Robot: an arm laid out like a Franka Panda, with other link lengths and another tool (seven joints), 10 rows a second.
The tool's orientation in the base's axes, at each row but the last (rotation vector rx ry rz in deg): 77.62, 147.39, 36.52; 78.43, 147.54, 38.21; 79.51, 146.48, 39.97; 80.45, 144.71, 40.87
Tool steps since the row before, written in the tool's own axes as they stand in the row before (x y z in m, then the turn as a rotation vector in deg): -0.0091, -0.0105, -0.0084, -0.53, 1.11, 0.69; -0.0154, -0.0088, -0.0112, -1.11, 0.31, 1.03; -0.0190, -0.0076, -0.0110, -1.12, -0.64, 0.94; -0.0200, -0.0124, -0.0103, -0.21, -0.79, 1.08
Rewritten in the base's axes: -0.0054, -0.0151, 0.0024, 1.36, 0.32, -0.15; -0.0015, -0.0204, 0.0049, 1.21, -0.43, -0.86; 0.0012, -0.0228, 0.0045, 0.47, -0.91, -1.22; -0.0022, -0.0256, 0.0013, -0.09, -0.17, -1.34
